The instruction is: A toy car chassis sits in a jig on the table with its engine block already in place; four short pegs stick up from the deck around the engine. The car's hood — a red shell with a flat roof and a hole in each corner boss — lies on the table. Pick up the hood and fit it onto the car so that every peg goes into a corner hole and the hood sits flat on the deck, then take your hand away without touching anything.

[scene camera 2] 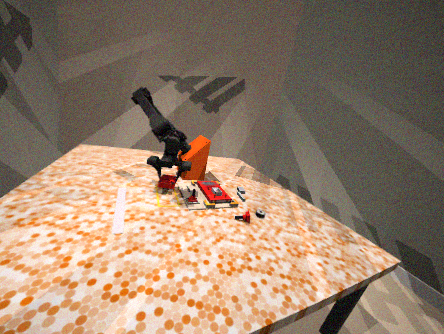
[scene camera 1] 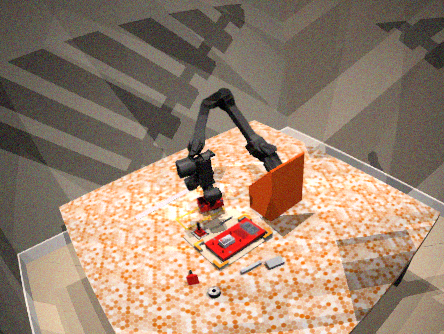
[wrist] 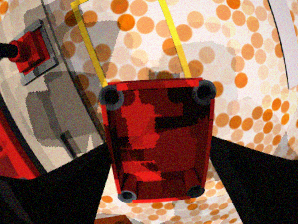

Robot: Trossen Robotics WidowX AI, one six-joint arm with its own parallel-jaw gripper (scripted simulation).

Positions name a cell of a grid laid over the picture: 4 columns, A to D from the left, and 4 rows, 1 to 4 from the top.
Labels:
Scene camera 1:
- gripper: B3
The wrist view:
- gripper: C3
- red hood: C3, held by the gripper

